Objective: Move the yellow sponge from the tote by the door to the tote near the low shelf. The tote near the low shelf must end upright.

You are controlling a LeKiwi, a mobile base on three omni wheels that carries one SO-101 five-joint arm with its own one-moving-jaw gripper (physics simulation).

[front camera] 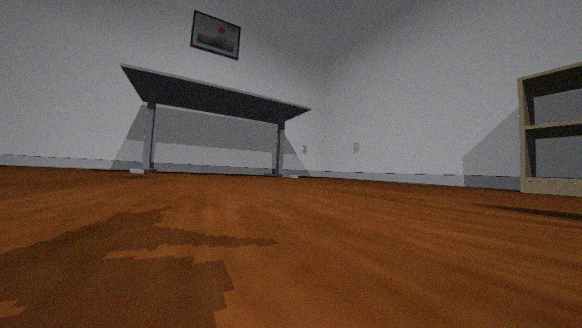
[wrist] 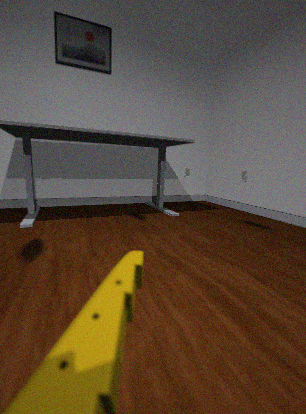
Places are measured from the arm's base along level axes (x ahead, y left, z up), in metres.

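Pixels of known places: hand, its tool point: [wrist: 143, 264].
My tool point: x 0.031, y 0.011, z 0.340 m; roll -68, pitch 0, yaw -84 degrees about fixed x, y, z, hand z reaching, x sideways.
Note:
Behind a point stands the place of what it marks.
My gripper shows in the wrist view as one yellow notched jaw, pointing up and forward over the wood floor. The moving jaw has swung out of the picture, so the gripper is fully open, and no object touches the visible jaw. The yellow sponge, the tote by the door and the tote near the low shelf do not show in either view. Part of the low wooden shelf [front camera: 523, 135] @[z 0.207, x 0.928, y -1.195 m] shows at the right edge of the front view.
A grey table [front camera: 215, 97] @[z 0.606, x 1.680, y 0.713 m] [wrist: 95, 137] @[z 0.606, x 1.741, y 0.699 m] stands against the far wall, its legs on the wood floor [front camera: 375, 250] @[z -0.089, x 0.196, y -0.070 m] [wrist: 215, 310] @[z -0.089, x 0.577, y -0.162 m]. A framed picture [front camera: 215, 35] @[z 1.560, x 2.145, y 0.985 m] [wrist: 83, 43] @[z 1.573, x 2.148, y 0.979 m] hangs above it. A dark shadow lies at the front left in the front view.

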